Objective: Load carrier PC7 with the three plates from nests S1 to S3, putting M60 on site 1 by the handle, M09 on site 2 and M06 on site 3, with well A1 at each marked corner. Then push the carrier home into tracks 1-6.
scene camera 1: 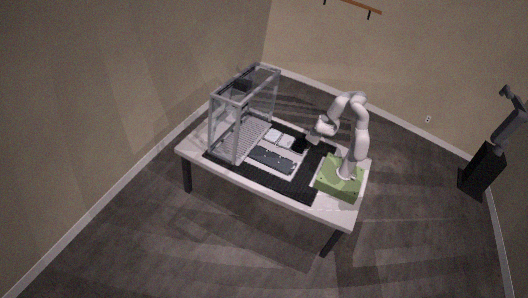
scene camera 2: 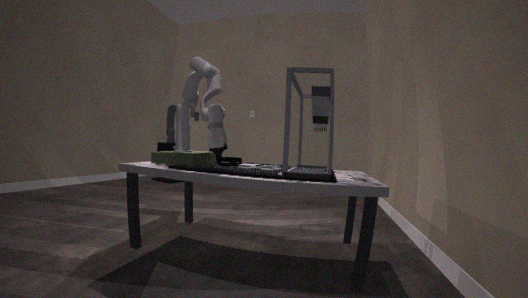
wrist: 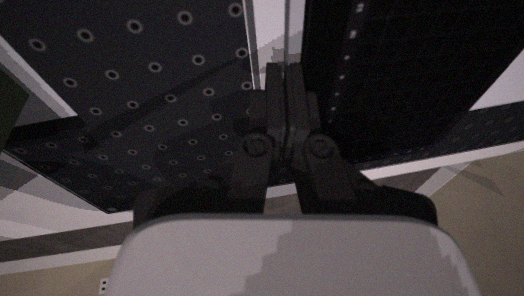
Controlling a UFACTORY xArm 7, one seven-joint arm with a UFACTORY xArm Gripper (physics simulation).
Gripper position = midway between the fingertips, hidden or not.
My gripper (wrist: pixel 280 85) is shut, with nothing in its grasp. Also in view: a black well plate (wrist: pixel 386 85). Further things: a plate carrier (scene camera 1: pixel 273 160).
The wrist view misses the plate carrier: it is out of frame.
